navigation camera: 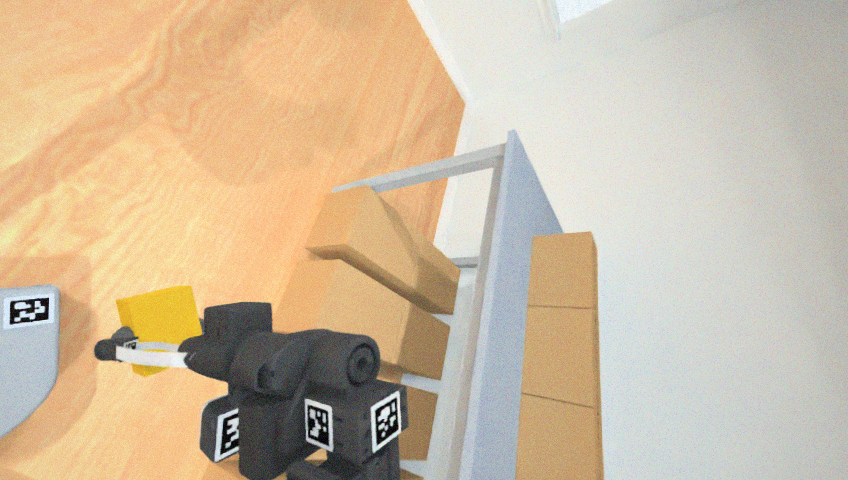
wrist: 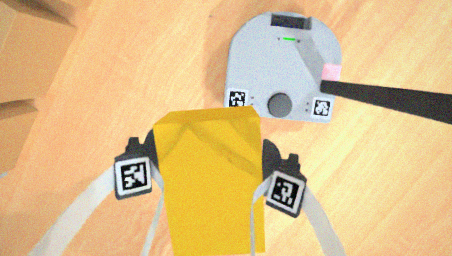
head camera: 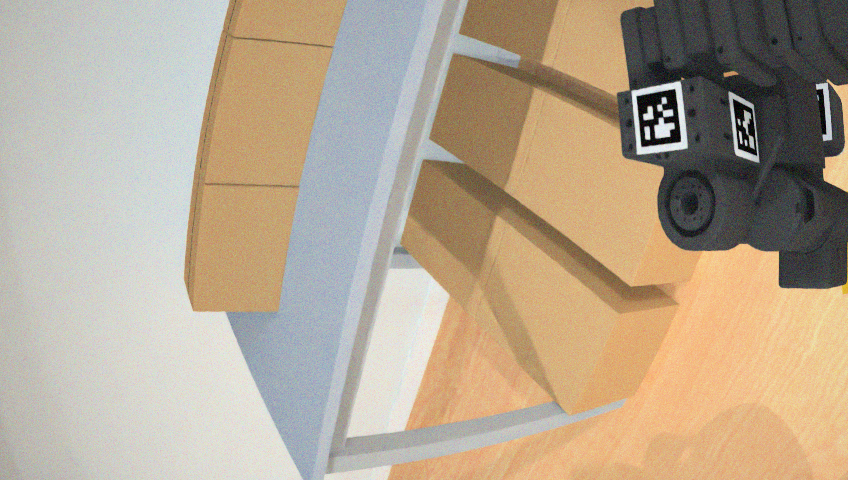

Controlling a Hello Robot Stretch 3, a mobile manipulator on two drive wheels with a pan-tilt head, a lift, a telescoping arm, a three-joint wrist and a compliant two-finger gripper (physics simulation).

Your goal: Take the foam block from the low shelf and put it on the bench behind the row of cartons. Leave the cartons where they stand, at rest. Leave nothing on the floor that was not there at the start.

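Places are measured from the robot's base along level axes (x ahead, y left, z up), in centimetres.
Where they show: gripper, between the fingertips: (navigation camera: 159, 336).
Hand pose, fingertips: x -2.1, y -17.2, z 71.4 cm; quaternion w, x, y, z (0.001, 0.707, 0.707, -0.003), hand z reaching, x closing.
Note:
After its pixels a point has its place.
The yellow foam block (navigation camera: 163, 315) @(x 0.9, y -16.3, z 75.7 cm) (wrist: 210, 210) is between the two fingers of my gripper (navigation camera: 155, 340) @(x -2.1, y -17.2, z 71.4 cm) (wrist: 214, 151) @(x -2.1, y -17.2, z 71.4 cm), which is shut on it, above the floor. A sliver of the block shows at the right edge of the head view. The bench (head camera: 348, 118) @(x -19.4, y -85.1, z 91.5 cm) (navigation camera: 523, 202) @(x 22.0, y -108.2, z 91.5 cm) has a blue-grey top and pale legs. Large brown cartons (head camera: 553, 309) @(x 13.0, y -109.7, z 27.1 cm) (navigation camera: 363, 220) @(x 22.7, y -98.4, z 27.1 cm) stand upright in a row at its floor side, with narrow gaps. Smaller cartons (head camera: 249, 243) (navigation camera: 559, 350) stand in a touching row on the bench's wall side. The low shelf does not show.
A plain wall (head camera: 95, 237) @(x -3.9, y -183.6, z 130.3 cm) (navigation camera: 714, 267) @(x -5.2, y -183.0, z 143.8 cm) rises beyond the bench. My wrist (head camera: 714, 178) @(x -3.0, y -17.8, z 105.7 cm) (navigation camera: 285, 368) @(x -1.8, y -15.9, z 101.1 cm) is close to the large cartons in the picture; their distance is unclear. My base (navigation camera: 29, 362) @(x -10.7, y -13.2, z 16.0 cm) (wrist: 277, 65) is on the wooden floor (navigation camera: 226, 148) @(x 49.7, y -58.3, z 0.0 cm), with the dark mast beside it.

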